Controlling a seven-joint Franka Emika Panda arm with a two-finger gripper.
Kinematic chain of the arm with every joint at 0, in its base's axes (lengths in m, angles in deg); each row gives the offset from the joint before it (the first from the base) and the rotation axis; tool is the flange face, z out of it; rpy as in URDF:
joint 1: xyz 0 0 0.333 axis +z
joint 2: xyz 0 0 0 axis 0.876 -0.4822 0
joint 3: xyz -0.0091 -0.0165 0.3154 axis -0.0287 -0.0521 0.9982
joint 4: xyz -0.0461 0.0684 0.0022 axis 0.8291 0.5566 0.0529
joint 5: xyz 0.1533 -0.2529 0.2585 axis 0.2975 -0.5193 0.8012
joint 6: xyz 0 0 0 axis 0.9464 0.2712 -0.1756
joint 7: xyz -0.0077 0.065 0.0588 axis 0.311 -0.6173 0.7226
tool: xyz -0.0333 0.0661 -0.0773 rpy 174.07 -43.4 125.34
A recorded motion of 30 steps. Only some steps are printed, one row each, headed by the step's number.
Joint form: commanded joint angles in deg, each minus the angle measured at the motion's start. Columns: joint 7, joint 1, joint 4, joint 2, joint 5, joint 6, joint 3.
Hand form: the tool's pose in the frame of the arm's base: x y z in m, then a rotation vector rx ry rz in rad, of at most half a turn. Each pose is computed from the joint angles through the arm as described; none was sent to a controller.
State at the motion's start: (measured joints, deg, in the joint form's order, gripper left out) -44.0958 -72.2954 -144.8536 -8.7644 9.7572 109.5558 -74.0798
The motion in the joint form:
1: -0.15 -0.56 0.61 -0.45 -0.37 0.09 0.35
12: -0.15 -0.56 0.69 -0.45 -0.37 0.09 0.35
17: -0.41 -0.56 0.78 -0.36 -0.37 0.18 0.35
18: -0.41 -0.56 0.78 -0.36 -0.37 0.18 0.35
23: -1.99 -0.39 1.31 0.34 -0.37 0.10 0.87
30: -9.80 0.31 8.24 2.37 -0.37 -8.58 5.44
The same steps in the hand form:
1: 0.5398 -0.2357 0.4502 2.7433 -1.0065 0.0524
12: 0.5400 -0.2358 0.4509 2.7431 -1.0066 0.0544
17: 0.5403 -0.2359 0.4527 2.7409 -1.0131 0.0620
18: 0.5403 -0.2359 0.4527 2.7409 -1.0131 0.0620
23: 0.5430 -0.2297 0.4639 2.7340 -1.0385 0.0973
30: 0.5573 -0.1832 0.5287 2.6977 -1.1457 0.1395

